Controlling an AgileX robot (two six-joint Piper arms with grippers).
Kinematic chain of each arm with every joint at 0, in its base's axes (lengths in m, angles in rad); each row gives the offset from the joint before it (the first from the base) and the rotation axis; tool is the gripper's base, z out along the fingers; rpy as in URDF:
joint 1: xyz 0 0 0.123 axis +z
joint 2: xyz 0 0 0 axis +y
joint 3: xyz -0.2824 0 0.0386 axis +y
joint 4: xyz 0.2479 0 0.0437 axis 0.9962 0 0.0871
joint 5: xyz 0 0 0 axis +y
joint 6: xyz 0.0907 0 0.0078 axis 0.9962 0 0.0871
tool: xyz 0 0 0 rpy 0 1.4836 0
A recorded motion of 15 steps. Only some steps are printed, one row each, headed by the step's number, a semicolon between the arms.
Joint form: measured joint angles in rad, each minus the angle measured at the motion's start. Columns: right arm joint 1, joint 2, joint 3, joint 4, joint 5, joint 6; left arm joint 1, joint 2, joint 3, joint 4, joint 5, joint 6.
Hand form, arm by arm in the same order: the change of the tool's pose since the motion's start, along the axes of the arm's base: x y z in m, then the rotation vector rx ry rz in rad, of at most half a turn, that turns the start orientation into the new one. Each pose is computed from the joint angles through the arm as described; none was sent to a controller.
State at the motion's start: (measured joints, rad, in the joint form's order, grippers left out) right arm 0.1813 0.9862 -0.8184 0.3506 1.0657 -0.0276; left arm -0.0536 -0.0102 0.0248 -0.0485 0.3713 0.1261
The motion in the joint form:
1: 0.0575 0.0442 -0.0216 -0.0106 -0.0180 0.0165; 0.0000 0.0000 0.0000 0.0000 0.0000 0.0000
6: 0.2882 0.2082 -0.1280 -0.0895 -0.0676 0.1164; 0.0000 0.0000 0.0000 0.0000 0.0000 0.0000
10: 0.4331 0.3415 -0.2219 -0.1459 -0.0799 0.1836; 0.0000 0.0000 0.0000 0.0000 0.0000 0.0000
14: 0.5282 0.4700 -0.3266 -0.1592 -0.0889 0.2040; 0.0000 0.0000 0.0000 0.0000 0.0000 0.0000
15: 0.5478 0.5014 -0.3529 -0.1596 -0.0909 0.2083; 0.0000 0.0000 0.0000 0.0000 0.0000 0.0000
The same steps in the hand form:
1: 0.0075 0.0106 -0.0010 -0.0064 0.0094 0.0382; 0.0000 0.0000 0.0000 0.0000 0.0000 0.0000
6: 0.0290 0.0603 -0.0029 -0.0558 0.0296 0.1769; 0.0000 0.0000 0.0000 0.0000 0.0000 0.0000
10: 0.0405 0.1022 -0.0082 -0.1016 0.0504 0.2685; 0.0000 0.0000 0.0000 0.0000 0.0000 0.0000
14: 0.0514 0.1420 -0.0132 -0.1180 0.0595 0.3462; 0.0000 0.0000 0.0000 0.0000 0.0000 0.0000
15: 0.0538 0.1517 -0.0149 -0.1196 0.0625 0.3617; 0.0000 0.0000 0.0000 0.0000 0.0000 0.0000

